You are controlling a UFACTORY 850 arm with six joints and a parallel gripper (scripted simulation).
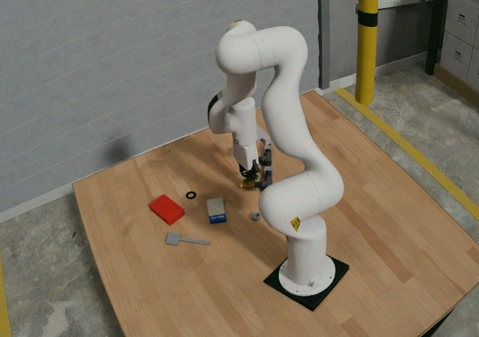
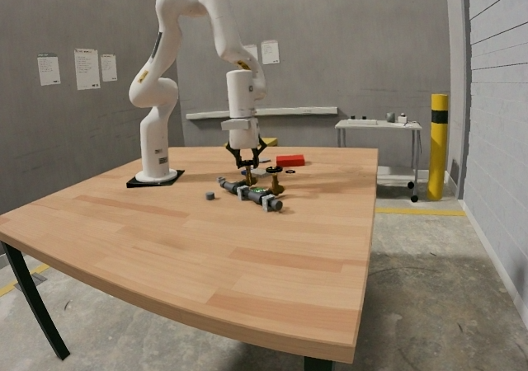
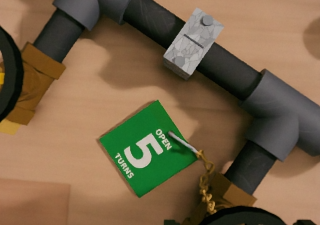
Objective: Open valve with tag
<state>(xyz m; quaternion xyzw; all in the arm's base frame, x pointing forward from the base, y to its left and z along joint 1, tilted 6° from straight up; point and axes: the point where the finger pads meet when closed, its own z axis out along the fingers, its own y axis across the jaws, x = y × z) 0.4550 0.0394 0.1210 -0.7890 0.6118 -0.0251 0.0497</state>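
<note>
The green tag lies 9 cm below my hand, 5 cm ahead of it and 3 cm to the right of it. Also, from my hand: red block 33 cm to the left, 8 cm below; grey paddle-shaped tool 30 cm to the left, 16 cm behind, 9 cm below; blue-and-grey box 15 cm to the left, 8 cm below, 7 cm behind.
</note>
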